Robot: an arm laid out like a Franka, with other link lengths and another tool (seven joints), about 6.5 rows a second.
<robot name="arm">
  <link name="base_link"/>
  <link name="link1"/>
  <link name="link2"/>
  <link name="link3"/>
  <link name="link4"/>
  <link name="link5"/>
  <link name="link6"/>
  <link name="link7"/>
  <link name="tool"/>
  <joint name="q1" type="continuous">
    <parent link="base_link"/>
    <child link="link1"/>
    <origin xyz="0 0 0.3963"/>
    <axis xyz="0 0 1"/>
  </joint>
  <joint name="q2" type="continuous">
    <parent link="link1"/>
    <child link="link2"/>
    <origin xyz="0 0 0" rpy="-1.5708 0 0"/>
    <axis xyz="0 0 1"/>
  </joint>
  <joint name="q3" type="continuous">
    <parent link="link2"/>
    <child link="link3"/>
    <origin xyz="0 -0.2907 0" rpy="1.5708 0 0"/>
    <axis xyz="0 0 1"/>
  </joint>
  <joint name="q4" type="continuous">
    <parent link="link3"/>
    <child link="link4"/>
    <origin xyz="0.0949 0 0" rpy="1.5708 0 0"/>
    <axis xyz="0 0 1"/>
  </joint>
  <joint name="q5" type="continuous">
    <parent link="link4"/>
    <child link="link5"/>
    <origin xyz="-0.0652 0.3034 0" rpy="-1.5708 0 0"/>
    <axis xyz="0 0 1"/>
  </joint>
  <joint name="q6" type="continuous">
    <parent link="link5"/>
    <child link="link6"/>
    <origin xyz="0 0 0" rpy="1.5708 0 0"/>
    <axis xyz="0 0 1"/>
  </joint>
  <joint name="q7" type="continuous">
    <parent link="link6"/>
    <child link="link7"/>
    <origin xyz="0.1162 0 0" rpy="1.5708 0 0"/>
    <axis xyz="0 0 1"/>
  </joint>
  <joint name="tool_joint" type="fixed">
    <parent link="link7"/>
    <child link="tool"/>
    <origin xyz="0.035 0.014 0.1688" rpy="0 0.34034 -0.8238"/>
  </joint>
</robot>
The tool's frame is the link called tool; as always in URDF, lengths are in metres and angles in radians. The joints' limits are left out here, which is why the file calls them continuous.
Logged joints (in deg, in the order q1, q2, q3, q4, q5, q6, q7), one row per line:
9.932 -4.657 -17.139 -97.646 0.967 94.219 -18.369
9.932 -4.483 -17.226 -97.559 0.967 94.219 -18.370
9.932 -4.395 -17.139 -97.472 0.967 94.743 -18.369
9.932 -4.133 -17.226 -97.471 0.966 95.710 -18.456
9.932 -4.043 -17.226 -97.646 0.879 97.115 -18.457
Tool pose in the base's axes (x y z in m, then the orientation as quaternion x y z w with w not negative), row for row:
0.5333 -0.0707 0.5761 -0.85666 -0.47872 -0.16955 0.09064
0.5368 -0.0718 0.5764 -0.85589 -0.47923 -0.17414 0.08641
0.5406 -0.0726 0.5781 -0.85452 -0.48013 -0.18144 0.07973
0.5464 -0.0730 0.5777 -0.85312 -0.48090 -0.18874 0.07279
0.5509 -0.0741 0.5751 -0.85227 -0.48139 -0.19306 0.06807
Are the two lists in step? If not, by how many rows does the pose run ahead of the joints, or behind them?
The pose runs 2 rows ahead of the joints: the pose in row i belongs to the joints in row i + 2.
